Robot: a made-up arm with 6 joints.
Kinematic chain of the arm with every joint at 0, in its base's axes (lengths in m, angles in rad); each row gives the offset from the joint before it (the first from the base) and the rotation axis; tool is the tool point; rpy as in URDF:
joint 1: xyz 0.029 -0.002 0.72 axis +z
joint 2: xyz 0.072 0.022 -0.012 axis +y
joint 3: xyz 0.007 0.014 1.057 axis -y
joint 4: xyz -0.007 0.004 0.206 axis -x
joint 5: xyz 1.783 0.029 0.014 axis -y
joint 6: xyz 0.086 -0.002 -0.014 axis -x
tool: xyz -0.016 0 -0.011 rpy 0.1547 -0.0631 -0.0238
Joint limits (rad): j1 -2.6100..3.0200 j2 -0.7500..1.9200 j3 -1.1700..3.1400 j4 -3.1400..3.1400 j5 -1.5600..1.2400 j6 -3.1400..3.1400
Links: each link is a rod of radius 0.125 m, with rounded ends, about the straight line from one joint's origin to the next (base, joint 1, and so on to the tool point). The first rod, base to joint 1, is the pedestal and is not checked.
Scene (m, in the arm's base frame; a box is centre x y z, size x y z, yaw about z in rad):
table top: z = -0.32
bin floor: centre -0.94 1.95 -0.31 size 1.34 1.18 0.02 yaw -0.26
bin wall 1: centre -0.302 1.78 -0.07 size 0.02 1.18 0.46 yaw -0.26
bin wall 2: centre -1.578 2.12 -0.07 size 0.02 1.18 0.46 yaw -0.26
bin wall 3: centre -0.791 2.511 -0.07 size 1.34 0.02 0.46 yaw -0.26
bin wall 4: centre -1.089 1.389 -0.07 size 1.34 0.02 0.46 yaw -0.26
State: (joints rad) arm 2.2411 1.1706 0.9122 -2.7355 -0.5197 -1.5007
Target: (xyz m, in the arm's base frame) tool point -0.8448 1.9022 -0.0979
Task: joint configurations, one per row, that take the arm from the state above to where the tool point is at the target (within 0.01 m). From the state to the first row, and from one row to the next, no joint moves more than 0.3 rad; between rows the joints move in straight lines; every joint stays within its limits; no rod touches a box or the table.
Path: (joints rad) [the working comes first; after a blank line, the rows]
Joints at the target: 1.9925 0.9342 -0.0879 -2.7570 -0.5372 -1.5009
Straight joint move there: clear.

1: 2.1790 1.1115 0.6622 -2.7409 -0.5241 -1.5008
2: 2.1168 1.0524 0.4121 -2.7463 -0.5284 -1.5008
3: 2.0547 0.9933 0.1621 -2.7517 -0.5328 -1.5009
4: 1.9925 0.9342 -0.0879 -2.7570 -0.5372 -1.5009

